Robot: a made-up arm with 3 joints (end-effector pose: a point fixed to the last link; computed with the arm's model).
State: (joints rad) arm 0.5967 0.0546 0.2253
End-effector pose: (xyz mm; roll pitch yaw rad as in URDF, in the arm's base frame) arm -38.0 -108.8 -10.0 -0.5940 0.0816 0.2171
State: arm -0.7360 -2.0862 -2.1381
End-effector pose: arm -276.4 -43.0 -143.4 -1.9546 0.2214 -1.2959
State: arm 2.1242 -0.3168 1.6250
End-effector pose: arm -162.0 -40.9 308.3 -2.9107 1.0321 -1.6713
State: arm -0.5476 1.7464 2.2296
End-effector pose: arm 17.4 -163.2 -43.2 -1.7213 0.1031 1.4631
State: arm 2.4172 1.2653 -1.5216
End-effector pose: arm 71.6 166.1 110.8 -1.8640 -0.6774 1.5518
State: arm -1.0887 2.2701 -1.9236
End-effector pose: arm -132.4 -229.7 27.3 3.0520 1.2665 -0.7343
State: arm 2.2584 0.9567 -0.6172
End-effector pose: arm 80.2 28.9 132.8 -1.9453 -0.0242 1.0815
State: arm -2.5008 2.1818 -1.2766
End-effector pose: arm -112.4 -21.0 -90.4 -0.7801 0.8672 1.8308
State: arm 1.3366 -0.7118 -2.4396
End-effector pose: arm -41.4 -283.4 270.2 1.3048 -0.8388 2.6161
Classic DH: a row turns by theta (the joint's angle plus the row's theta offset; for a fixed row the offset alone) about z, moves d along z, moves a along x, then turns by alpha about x. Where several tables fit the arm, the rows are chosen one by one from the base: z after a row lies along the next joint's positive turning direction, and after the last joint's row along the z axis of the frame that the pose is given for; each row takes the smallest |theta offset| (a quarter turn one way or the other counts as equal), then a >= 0, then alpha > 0; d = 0 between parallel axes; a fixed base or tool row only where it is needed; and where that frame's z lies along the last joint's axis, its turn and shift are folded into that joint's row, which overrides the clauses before.
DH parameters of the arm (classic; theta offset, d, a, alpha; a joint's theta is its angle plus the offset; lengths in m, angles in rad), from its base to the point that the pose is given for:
base (fixed): -1.5708 0.105 0 1.5708
joint 1: -1.5708 0.0917 0.0501 -1.5708
joint 2: 1.5708 0.1396 0.0797 -1.5708
joint 3: -1.5244 0 -0.1186 0
tool (fixed): 1.5244 -0.1089 0 0

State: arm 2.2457 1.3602 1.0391
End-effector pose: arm 9.5 -23.5 231.7 2.3554 1.3849 -0.9602
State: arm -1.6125 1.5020 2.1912
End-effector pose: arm 16.0 79.9 -104.8 -1.5760 -0.9920 1.6439
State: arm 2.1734 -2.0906 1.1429
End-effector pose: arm -171.1 79.1 166.4 -1.2282 0.5769 -1.8193
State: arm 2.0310 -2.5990 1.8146
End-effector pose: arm -118.9 131.4 233.5 -0.0165 1.1806 -0.9963
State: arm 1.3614 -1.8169 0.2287
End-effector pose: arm -208.9 -73.4 115.4 -1.6266 0.4314 -1.8351
